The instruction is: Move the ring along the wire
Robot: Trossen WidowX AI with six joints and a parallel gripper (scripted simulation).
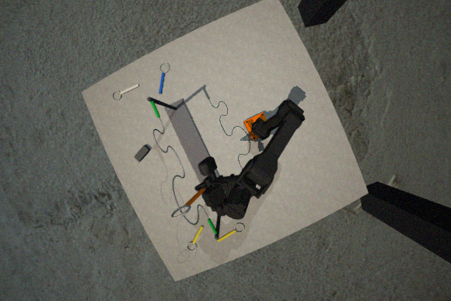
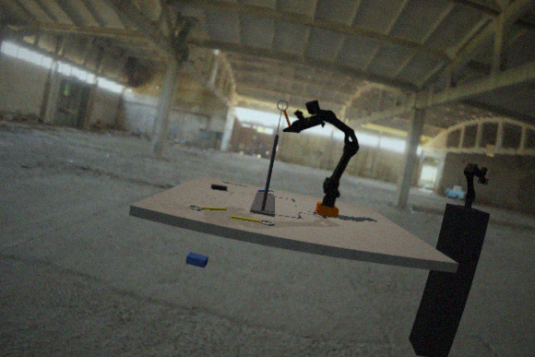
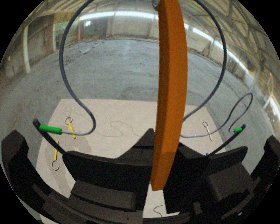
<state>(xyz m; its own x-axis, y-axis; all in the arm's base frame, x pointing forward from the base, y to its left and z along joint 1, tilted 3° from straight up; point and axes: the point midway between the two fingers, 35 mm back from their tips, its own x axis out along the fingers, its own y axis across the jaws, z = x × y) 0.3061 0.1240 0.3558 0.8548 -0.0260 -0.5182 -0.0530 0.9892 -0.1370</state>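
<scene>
Right now my gripper tip is 90 mm below the orange-handled ring and 10 mm to the right of it. From my gripper tip the other things lie so: white-handled ring: 530 mm to the right, 400 mm below, 360 mm ahead; then blue-handled ring: 550 mm to the right, 400 mm below, 100 mm ahead; then dark block: 390 mm below, 340 mm ahead, 170 mm to the right.
</scene>
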